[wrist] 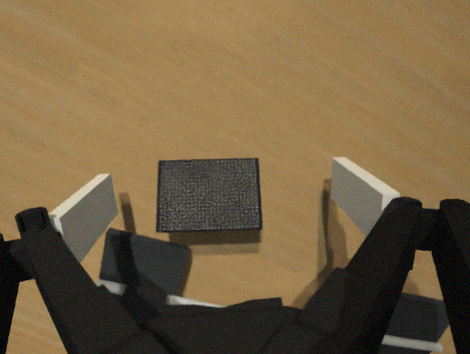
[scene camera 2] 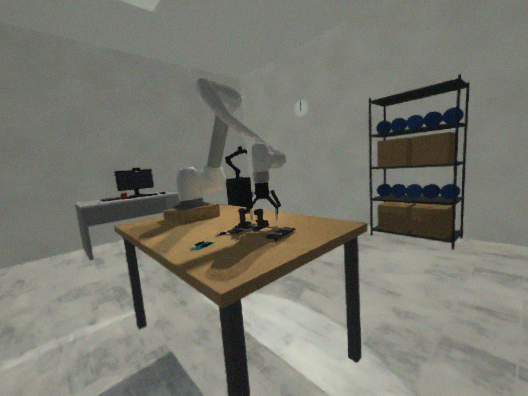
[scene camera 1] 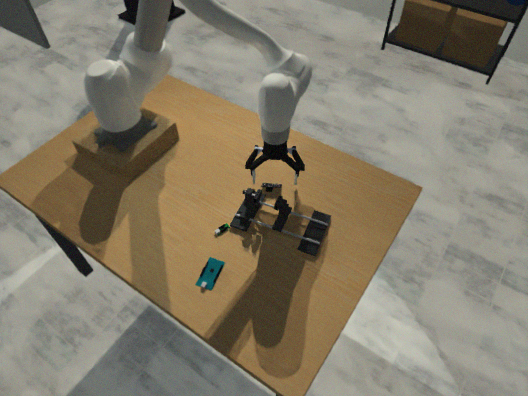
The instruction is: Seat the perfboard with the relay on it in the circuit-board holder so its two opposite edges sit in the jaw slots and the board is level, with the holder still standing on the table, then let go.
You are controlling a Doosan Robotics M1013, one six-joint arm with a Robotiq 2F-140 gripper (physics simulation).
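Seen in the pictures: gripper, fingertip midpoint: (wrist: pixel 223 185) (scene camera 2: pixel 264 219) (scene camera 1: pixel 274 181); arm's base at its link origin: (scene camera 2: pixel 192 206) (scene camera 1: pixel 126 129).
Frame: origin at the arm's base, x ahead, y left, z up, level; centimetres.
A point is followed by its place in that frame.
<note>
The perfboard (scene camera 1: pixel 271 188) {z -5.8, x 59.3, y 15.2 cm} (wrist: pixel 209 195) {z -6.1, x 58.3, y 16.7 cm} is a small dark rectangle beside the holder. In the wrist view its speckled face shows, with a shadow under its near edge; I cannot make out the relay there. The black circuit-board holder (scene camera 1: pixel 315 233) {z -6.2, x 82.2, y 9.2 cm} (scene camera 2: pixel 281 233) {z -5.4, x 85.5, y 6.6 cm} (wrist: pixel 145 257) {z -6.2, x 56.7, y 10.0 cm} stands on the table with two upright jaws and light rails; my gripper hides much of it in the wrist view. My gripper (scene camera 1: pixel 275 183) {z -5.2, x 58.6, y 18.0 cm} (scene camera 2: pixel 264 217) {z -5.2, x 58.6, y 18.0 cm} (wrist: pixel 223 185) {z -5.2, x 58.6, y 18.0 cm} is open and empty, pointing down above the perfboard. In the wrist view the perfboard lies between the fingers, nearer the left one.
A teal board (scene camera 1: pixel 211 274) {z -7.6, x 65.1, y -22.2 cm} (scene camera 2: pixel 202 245) {z -6.8, x 67.3, y -23.0 cm} lies on the wooden table (scene camera 1: pixel 350 180) {z -7.8, x 78.8, y 37.4 cm} (scene camera 2: pixel 320 227) {z -7.8, x 87.7, y 30.8 cm}. A small green, black and white part (scene camera 1: pixel 221 230) {z -6.8, x 56.9, y -8.6 cm} lies beside the holder's left base. The arm stands on a wooden block (scene camera 1: pixel 150 150) {z -2.1, x 14.1, y -0.6 cm} (scene camera 2: pixel 192 213) {z -2.0, x 14.5, y -5.9 cm}.
</note>
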